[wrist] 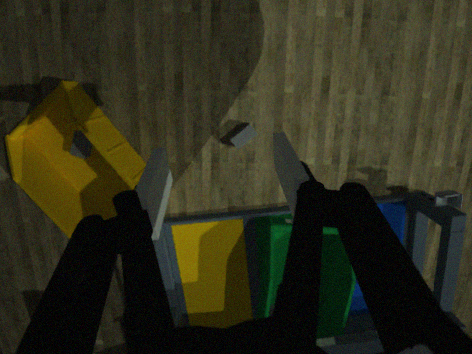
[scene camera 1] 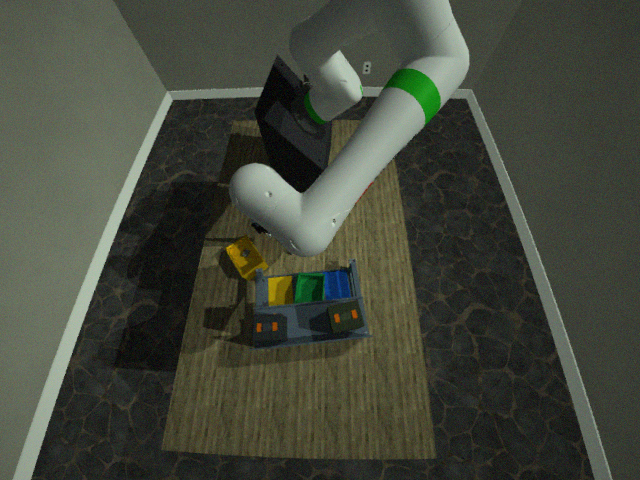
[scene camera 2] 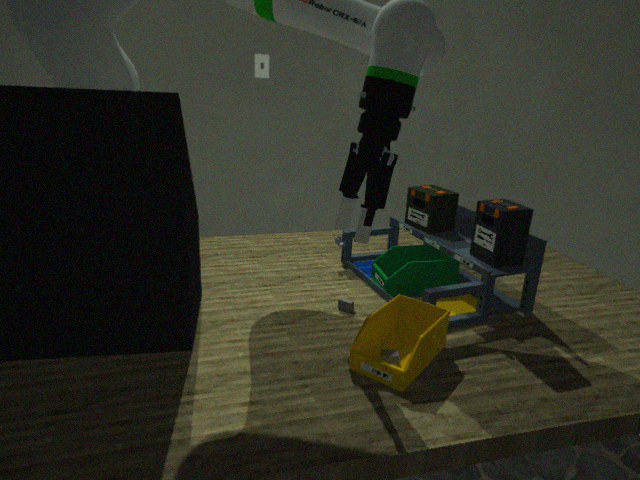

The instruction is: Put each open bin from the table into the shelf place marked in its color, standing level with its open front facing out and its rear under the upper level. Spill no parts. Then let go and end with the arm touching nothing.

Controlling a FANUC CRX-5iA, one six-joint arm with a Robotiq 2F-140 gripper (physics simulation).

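Frame: origin at the arm's base, x right, y back, z down, level; millimetres.
Where they show: gripper, fingertip midpoint: (wrist: 221,157) (scene camera 2: 350,235); arm's base at its link origin: (scene camera 1: 304,116) (scene camera 2: 88,170).
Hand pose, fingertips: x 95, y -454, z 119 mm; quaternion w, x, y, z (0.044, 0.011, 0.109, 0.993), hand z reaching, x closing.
Observation:
Each offset is from my fingertips to the centre of the thing.
A yellow bin @[dx +170, dy -35, dz +133 mm] (scene camera 1: 253,264) (scene camera 2: 428,345) (wrist: 37,175) stands on the table beside the shelf's yellow end, turned at an angle, with a grey part @[dx +178, dy -12, dz +160 mm] (scene camera 1: 245,253) (scene camera 2: 390,355) (wrist: 81,145) inside. A green bin @[dx -93, dy -205, dz +127 mm] (scene camera 1: 310,288) (scene camera 2: 429,271) (wrist: 332,280) stands upright in the shelf (scene camera 1: 299,322) (scene camera 2: 532,279) (wrist: 454,222), labelled open front outward, rear under the upper level. The yellow place (scene camera 1: 280,290) (scene camera 2: 462,304) (wrist: 227,260) and blue place (scene camera 1: 337,285) (scene camera 2: 363,266) (wrist: 392,220) flank it. My gripper (scene camera 2: 355,224) (wrist: 221,157) is partly open, empty, above the shelf's front; the arm hides it in scene camera 1.
A small grey block @[dx -22, dy -9, dz +160 mm] (scene camera 2: 345,305) (wrist: 240,135) lies on the table before the shelf. Two dark boxes, one @[dx -207, dy -301, dz +20 mm] (scene camera 1: 346,316) (scene camera 2: 431,209) at the blue end and one @[dx +25, dy -326, dz +8 mm] (scene camera 1: 268,327) (scene camera 2: 501,232) at the yellow end, stand on the upper level. The black pedestal (scene camera 2: 93,222) stands opposite the shelf.

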